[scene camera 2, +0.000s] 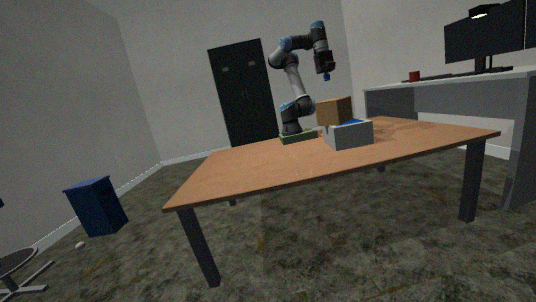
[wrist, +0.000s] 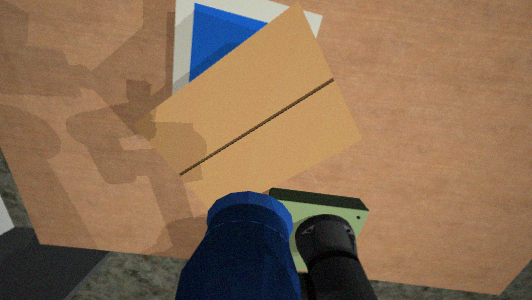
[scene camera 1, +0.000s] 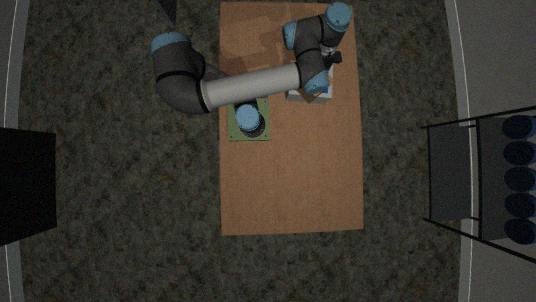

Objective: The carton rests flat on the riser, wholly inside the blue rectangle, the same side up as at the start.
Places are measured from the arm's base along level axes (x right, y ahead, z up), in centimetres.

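Pixels of known places: end effector, tool point: [scene camera 2: 327,80] [wrist: 249,226]; arm's base, origin of the base link: [scene camera 2: 292,133] [wrist: 323,235].
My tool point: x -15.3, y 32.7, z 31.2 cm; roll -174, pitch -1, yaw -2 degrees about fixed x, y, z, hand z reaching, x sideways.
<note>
Ahead of a thing's pixels: the offset from my tool point to its top centre. Level surfaces: height alone.
The brown carton @[dx -1.2, dy +1.2, dz -10.9 cm] [scene camera 1: 310,97] [scene camera 2: 334,111] [wrist: 260,110] sits on the riser @[dx -4.4, dy +4.5, dz -23.9 cm] [scene camera 2: 354,136] [wrist: 182,55], turned at an angle to it and overhanging its edge on the robot-base side. Its seam faces up. Part of the blue rectangle @[dx -4.4, dy +4.5, dz -23.9 cm] [scene camera 2: 356,121] [wrist: 215,35] shows beside the carton, and the carton lies partly outside it. My suction cup [scene camera 2: 326,77] [wrist: 250,215] hangs above the carton with a clear gap in the scene camera 2 view, and nothing is attached to it. In the scene camera 1 view the arm hides the cup and much of the carton and riser.
The wooden table @[dz -35.9 cm] [scene camera 1: 295,185] [scene camera 2: 260,165] carries the green base plate [scene camera 1: 235,131] [scene camera 2: 300,137] [wrist: 320,204] of the arm, near the riser. A desk [scene camera 2: 460,100] with monitors and a red cup [scene camera 2: 414,76] stands behind. A blue bin [scene camera 2: 97,207] stands on the floor.
</note>
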